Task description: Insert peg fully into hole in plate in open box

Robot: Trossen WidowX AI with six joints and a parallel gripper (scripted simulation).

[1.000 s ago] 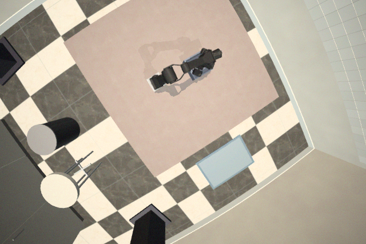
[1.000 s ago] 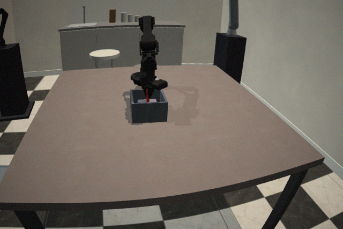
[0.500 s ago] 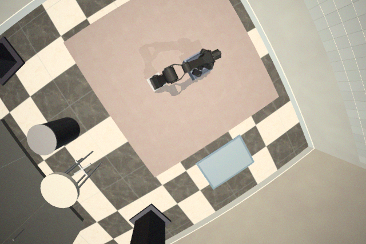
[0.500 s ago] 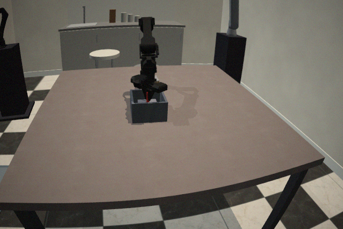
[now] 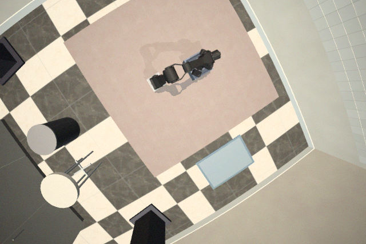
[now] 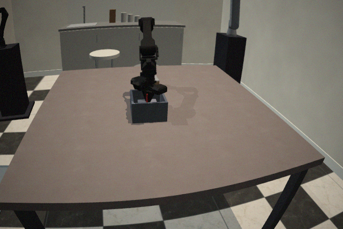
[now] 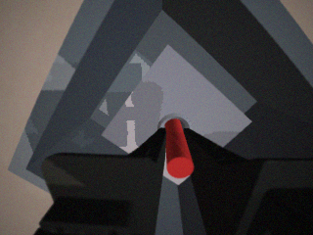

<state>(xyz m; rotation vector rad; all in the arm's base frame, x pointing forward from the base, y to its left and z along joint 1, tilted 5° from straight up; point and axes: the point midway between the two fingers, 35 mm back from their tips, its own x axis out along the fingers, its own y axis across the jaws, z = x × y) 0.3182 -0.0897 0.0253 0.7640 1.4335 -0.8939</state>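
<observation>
The red peg is 4 cm below my hand. Round my hand: grey-blue box 7 cm below; then light grey plate 6 cm below.
</observation>
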